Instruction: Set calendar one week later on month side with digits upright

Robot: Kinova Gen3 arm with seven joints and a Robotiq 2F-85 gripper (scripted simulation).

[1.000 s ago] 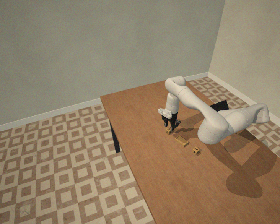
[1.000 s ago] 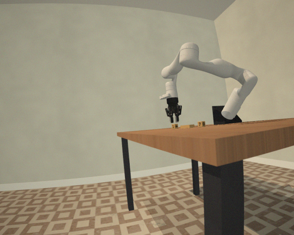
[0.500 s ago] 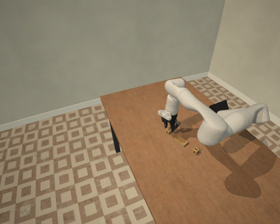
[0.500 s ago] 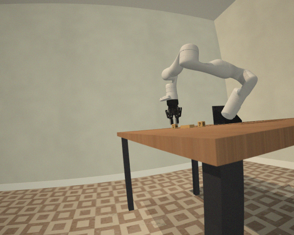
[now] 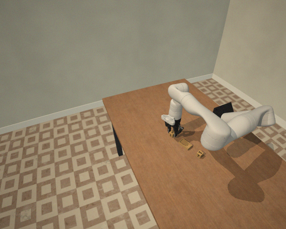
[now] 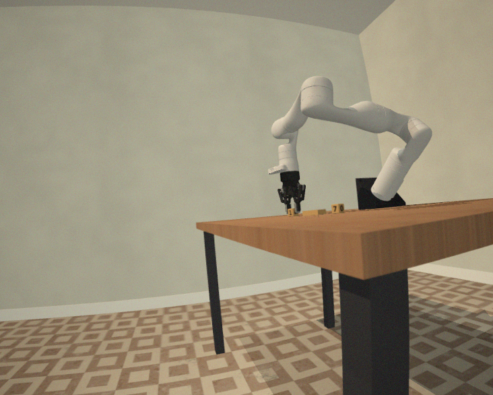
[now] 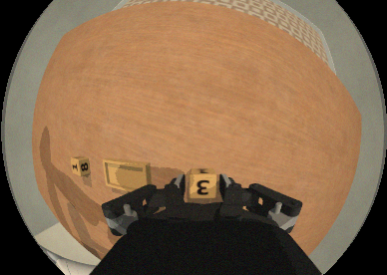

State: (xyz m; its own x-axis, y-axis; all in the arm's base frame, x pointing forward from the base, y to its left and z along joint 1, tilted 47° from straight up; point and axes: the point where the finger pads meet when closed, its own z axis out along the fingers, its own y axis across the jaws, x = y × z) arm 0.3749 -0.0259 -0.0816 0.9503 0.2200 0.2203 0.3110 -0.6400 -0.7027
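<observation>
Right now the tray is 100 mm to the left of my hand, 30 mm behind it and 20 mm below it.
</observation>
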